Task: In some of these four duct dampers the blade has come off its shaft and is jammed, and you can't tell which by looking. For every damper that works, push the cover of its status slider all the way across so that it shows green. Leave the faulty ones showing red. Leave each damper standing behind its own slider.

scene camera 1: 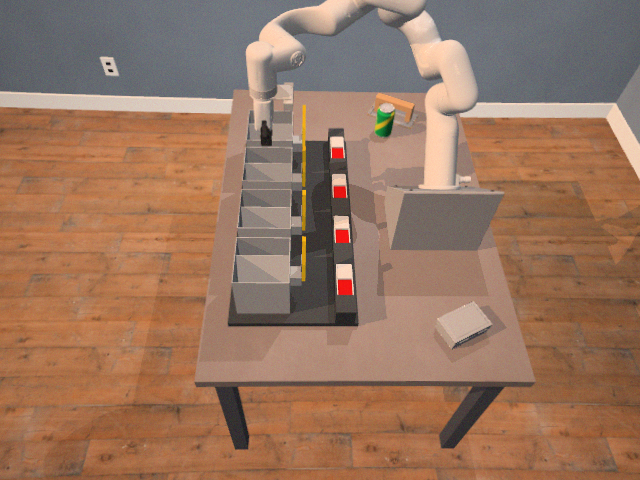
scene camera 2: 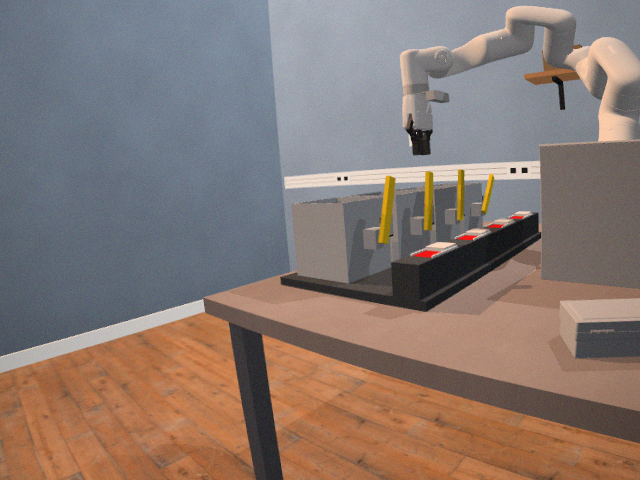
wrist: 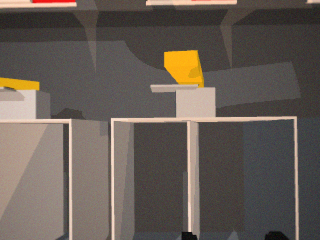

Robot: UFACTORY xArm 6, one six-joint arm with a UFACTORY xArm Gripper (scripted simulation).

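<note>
Scene camera 1 shows a flat grey box [scene camera 1: 467,322], while scene camera 2 shows the gripper [scene camera 2: 421,154]. In the wrist view, the flat grey box is out of frame.
</note>
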